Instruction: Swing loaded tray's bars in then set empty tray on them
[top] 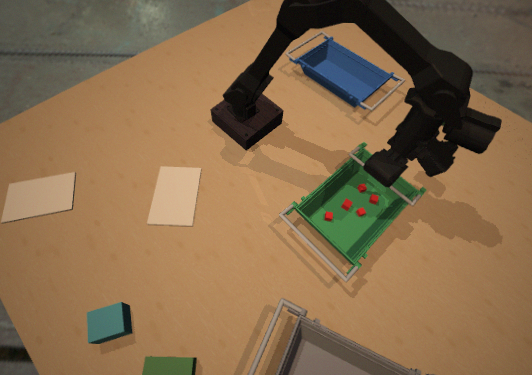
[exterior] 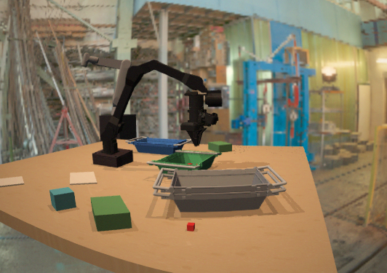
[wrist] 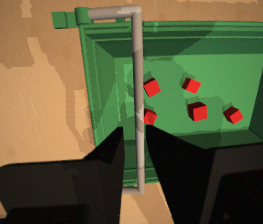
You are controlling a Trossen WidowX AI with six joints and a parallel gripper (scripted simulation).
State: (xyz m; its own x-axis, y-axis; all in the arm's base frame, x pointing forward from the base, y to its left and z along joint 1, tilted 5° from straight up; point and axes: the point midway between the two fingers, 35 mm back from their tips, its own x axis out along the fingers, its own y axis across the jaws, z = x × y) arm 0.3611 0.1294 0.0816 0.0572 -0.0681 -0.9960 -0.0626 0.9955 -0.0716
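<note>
Now: the blue tray 32 cm behind my gripper tip, 22 cm to the left of it and 4 cm below it. Round my gripper tip: teal block (12 cm behind, 61 cm to the right, 7 cm below).
</note>
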